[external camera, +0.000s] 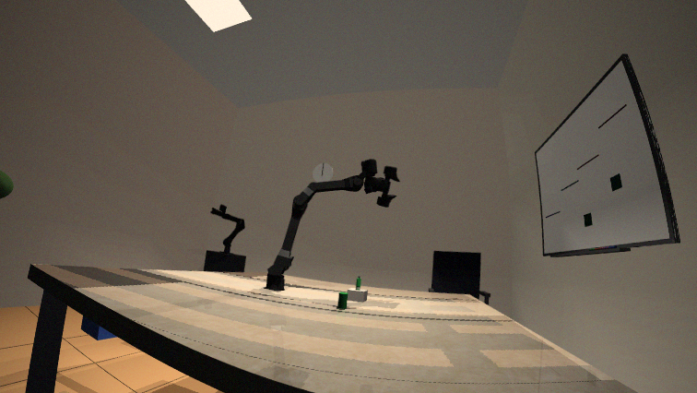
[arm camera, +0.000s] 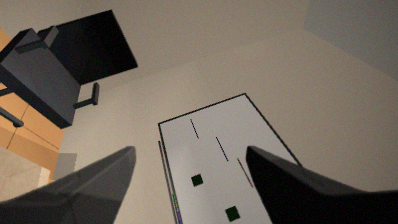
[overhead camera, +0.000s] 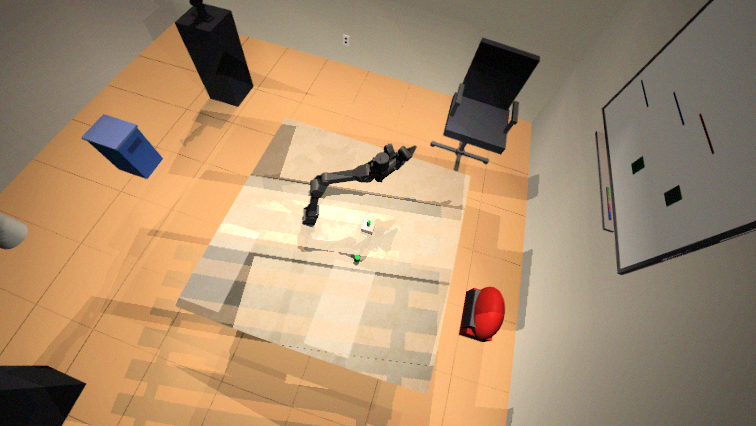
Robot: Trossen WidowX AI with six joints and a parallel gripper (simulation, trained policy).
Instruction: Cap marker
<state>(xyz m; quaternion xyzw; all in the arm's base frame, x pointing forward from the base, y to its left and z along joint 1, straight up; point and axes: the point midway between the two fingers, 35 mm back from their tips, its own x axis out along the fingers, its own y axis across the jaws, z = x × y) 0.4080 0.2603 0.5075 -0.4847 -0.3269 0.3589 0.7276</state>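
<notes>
Right now the green cap is 100 mm behind my gripper tip, 420 mm to the right of it and 490 mm below it. The rest, counted from my gripper tip: green marker (100 mm behind, 220 mm to the right, 440 mm below); holder block (100 mm behind, 220 mm to the right, 490 mm below).
</notes>
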